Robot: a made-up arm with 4 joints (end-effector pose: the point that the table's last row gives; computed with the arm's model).
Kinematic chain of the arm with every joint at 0, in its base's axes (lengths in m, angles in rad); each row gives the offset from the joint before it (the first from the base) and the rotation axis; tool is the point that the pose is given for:
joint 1: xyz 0 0 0.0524 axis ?
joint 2: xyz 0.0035 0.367 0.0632 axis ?
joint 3: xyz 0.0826 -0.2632 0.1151 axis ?
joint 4: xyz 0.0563 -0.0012 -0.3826 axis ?
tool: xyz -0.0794 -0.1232 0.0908
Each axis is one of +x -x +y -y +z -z.
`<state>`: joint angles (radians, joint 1 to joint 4).
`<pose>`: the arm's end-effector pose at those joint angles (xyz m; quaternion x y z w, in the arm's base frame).
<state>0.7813 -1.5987 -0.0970 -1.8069</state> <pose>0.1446 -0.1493 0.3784 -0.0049 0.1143 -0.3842 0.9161</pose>
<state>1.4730 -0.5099 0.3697 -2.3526</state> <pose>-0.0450 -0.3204 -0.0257 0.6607 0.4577 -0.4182 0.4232</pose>
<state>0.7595 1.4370 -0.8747 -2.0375</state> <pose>-0.0321 0.2468 -0.2026 0.2148 0.8761 0.4314 0.0106</pose>
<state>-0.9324 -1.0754 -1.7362 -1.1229</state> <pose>-0.0445 0.3204 0.2067 -0.6141 -0.2919 0.6001 0.4213</pose>
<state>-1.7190 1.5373 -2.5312 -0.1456</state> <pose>-0.1751 -0.1850 -0.0512 -0.2294 -0.6094 -0.6296 0.4238</pose>
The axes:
joint 1: -z
joint 2: +y
joint 3: -z
joint 4: -y

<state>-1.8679 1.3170 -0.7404 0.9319</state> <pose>0.0985 -0.2154 -0.0695 0.0506 0.3685 0.8285 0.4186</pose>
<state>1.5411 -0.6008 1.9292 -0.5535</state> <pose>0.1147 -0.0456 -0.0333 -0.3124 0.3220 0.8909 0.0710</pose>
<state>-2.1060 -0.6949 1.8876 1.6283</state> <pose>-0.2534 0.0923 -0.1716 0.2874 -0.5830 -0.1551 0.7439</pose>
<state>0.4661 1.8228 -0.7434 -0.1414</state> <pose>-0.1738 0.0939 0.0024 0.4423 0.6914 0.1162 0.5593</pose>
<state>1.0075 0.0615 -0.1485 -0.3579</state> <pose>0.0433 -0.1008 -0.0458 0.0906 0.1871 -0.4066 0.8896</pose>
